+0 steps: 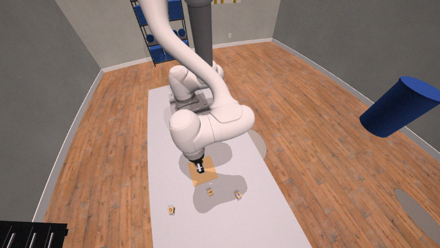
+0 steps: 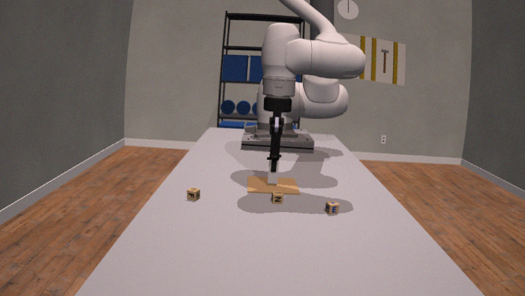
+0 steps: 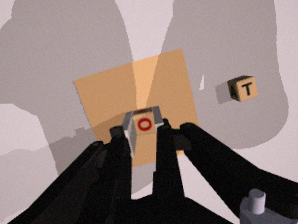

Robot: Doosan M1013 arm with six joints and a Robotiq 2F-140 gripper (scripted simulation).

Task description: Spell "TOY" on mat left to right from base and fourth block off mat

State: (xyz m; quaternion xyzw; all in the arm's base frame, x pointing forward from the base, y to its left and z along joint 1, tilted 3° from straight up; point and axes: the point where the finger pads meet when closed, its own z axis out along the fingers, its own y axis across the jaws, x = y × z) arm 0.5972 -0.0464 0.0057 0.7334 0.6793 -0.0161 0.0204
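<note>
My hand is 40 mm above the tan mat. Also, from my hand: T block 130 mm ahead, 30 mm below.
</note>
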